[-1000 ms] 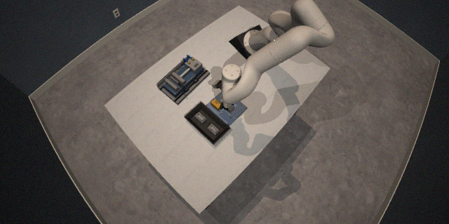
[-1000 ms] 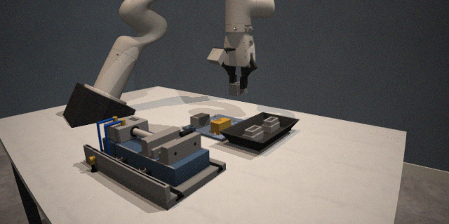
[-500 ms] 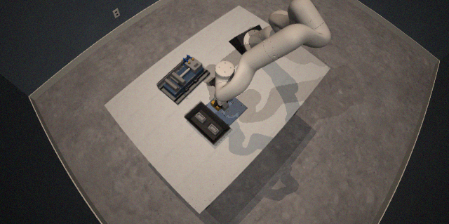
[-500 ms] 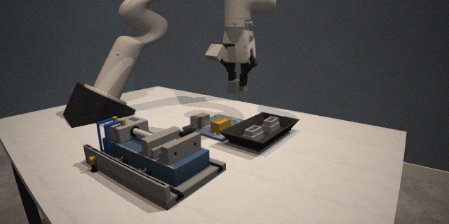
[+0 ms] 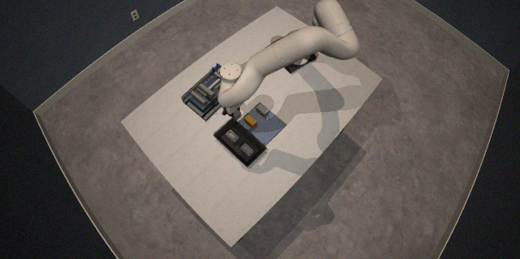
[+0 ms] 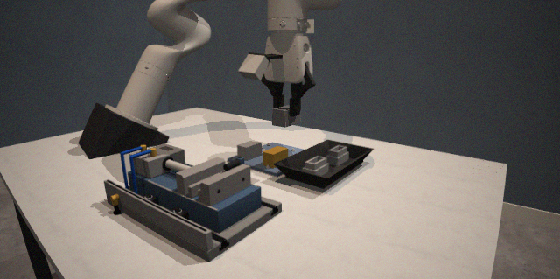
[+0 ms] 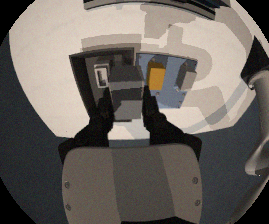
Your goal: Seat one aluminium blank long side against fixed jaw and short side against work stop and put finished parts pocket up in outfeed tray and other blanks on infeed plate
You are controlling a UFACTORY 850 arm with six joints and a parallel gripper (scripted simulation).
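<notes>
Right now the vise is 90 mm behind my hand, 220 mm to the right of it and 130 mm below it. Also, from my hand: grey rail 100 mm behind, 320 mm to the right, 140 mm below; brass blank 60 mm behind, 50 mm to the left, 140 mm below.
</notes>
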